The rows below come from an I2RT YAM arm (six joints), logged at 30 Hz.
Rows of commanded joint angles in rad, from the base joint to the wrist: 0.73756, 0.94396, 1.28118, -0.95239, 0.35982, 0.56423; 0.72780, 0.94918, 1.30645, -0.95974, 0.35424, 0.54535; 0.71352, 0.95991, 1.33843, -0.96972, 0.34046, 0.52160; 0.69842, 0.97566, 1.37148, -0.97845, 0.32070, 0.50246; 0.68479, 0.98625, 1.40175, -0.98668, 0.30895, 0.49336; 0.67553, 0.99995, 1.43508, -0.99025, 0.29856, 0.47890; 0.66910, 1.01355, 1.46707, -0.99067, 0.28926, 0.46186; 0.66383, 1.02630, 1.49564, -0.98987, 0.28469, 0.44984; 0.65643, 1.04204, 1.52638, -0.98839, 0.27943, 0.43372; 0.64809, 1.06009, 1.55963, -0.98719, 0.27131, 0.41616; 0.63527, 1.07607, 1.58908, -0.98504, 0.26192, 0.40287; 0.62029, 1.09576, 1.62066, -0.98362, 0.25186, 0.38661; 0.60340, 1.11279, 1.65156, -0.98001, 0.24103, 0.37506; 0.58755, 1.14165, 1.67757, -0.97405, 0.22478, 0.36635; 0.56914, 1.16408, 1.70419, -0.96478, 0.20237, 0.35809; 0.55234, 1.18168, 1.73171, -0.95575, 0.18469, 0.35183; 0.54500, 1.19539, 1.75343, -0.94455, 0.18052, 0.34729; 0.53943, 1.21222, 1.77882, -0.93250, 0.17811, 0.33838
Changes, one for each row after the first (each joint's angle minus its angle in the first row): -0.00976, 0.00522, 0.02527, -0.00735, -0.00558, -0.01888; -0.02404, 0.01595, 0.05725, -0.01733, -0.01936, -0.04263; -0.03914, 0.03170, 0.09030, -0.02606, -0.03912, -0.06177; -0.05277, 0.04229, 0.12057, -0.03429, -0.05087, -0.07087; -0.06203, 0.05599, 0.15390, -0.03786, -0.06126, -0.08533; -0.06846, 0.06959, 0.18589, -0.03828, -0.07056, -0.10237; -0.07373, 0.08234, 0.21446, -0.03748, -0.07513, -0.11439; -0.08113, 0.09808, 0.24520, -0.03600, -0.08039, -0.13051; -0.08947, 0.11613, 0.27845, -0.03480, -0.08851, -0.14807; -0.10229, 0.13211, 0.30790, -0.03265, -0.09790, -0.16136; -0.11727, 0.15180, 0.33948, -0.03123, -0.10796, -0.17762; -0.13416, 0.16883, 0.37038, -0.02762, -0.11879, -0.18917; -0.15001, 0.19769, 0.39639, -0.02166, -0.13504, -0.19788; -0.16842, 0.22012, 0.42301, -0.01239, -0.15745, -0.20614; -0.18522, 0.23772, 0.45053, -0.00336, -0.17513, -0.21240; -0.19256, 0.25143, 0.47225, 0.00784, -0.17930, -0.21694; -0.19813, 0.26826, 0.49764, 0.01989, -0.18171, -0.22585
